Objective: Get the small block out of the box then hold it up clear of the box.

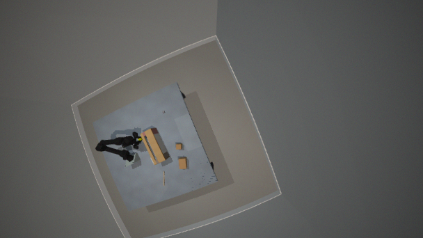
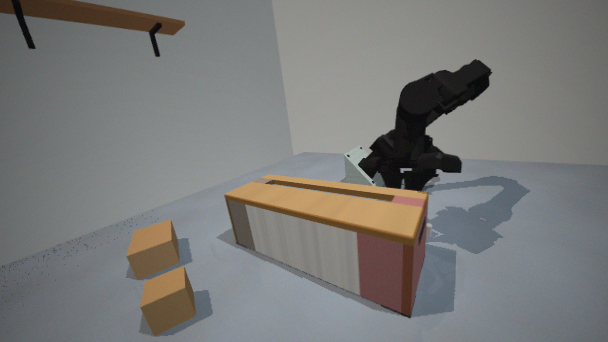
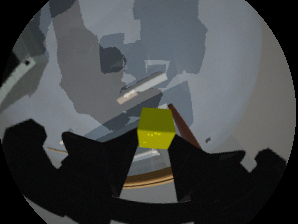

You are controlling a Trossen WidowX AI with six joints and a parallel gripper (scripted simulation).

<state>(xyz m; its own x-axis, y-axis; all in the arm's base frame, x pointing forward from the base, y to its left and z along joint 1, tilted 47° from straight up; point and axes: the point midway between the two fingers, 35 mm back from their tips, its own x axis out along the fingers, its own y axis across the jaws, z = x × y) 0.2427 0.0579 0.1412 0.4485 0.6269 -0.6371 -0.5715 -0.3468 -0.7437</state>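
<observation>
Right now my gripper tip is 10 mm to the right of the yellow block, 10 mm below it and 10 mm past it. From my gripper tip the other things lie so: thin stick (550 mm to the right, 70 mm below, 60 mm behind); then box (150 mm to the right, 50 mm ahead, 20 mm below).
</observation>
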